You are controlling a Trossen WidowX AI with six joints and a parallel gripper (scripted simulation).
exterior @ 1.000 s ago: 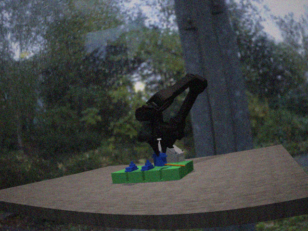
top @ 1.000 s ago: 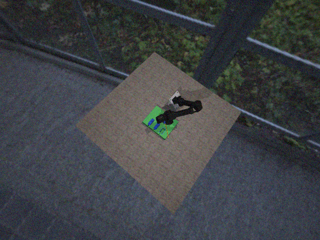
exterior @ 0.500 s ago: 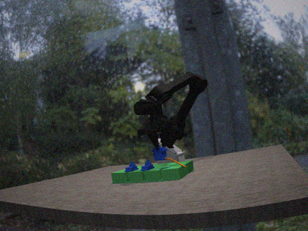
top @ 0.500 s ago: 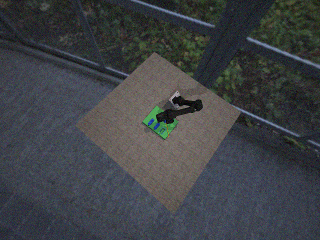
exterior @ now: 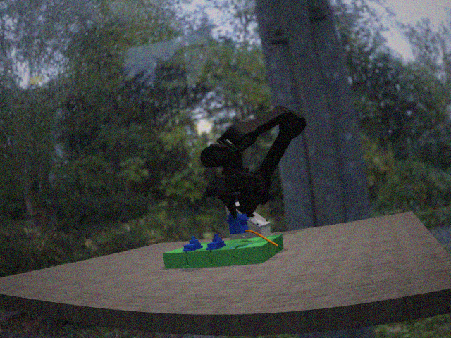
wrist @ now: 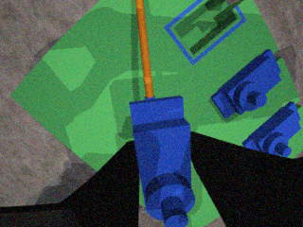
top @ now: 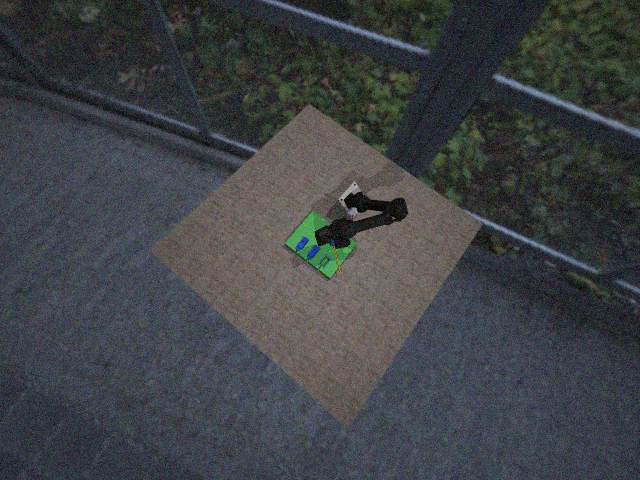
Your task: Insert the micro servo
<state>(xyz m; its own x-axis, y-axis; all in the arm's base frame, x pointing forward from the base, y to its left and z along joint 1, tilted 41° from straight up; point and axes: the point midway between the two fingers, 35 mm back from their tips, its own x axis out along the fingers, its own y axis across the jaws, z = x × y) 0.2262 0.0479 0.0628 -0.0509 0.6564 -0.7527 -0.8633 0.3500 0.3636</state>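
Now: the green deck 10 cm below my gripper tip, 5 cm to the right of it and 1 cm behind it.
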